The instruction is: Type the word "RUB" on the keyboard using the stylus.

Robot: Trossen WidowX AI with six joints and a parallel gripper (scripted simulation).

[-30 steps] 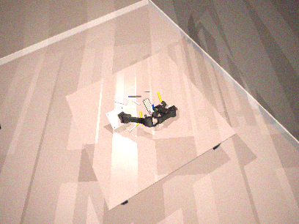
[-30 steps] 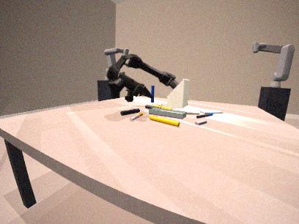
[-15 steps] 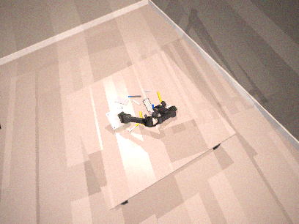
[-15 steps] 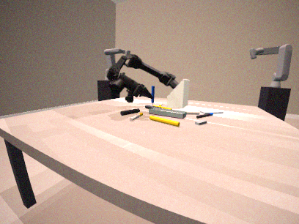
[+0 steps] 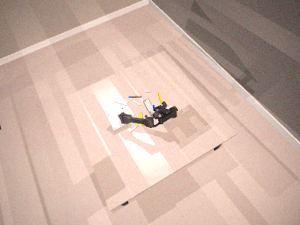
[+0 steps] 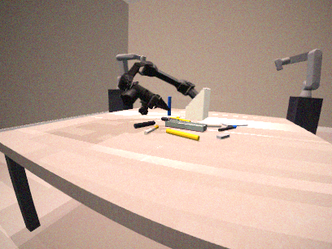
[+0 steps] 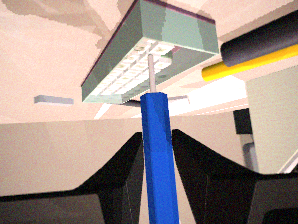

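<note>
Right now my gripper tip is 90 mm short of the grey block, 260 mm to the right of it and 80 mm above it. Also, from my gripper tip: blue-tipped pen (80 mm behind, 300 mm to the left, 80 mm below); then blue stylus (10 mm below).
</note>
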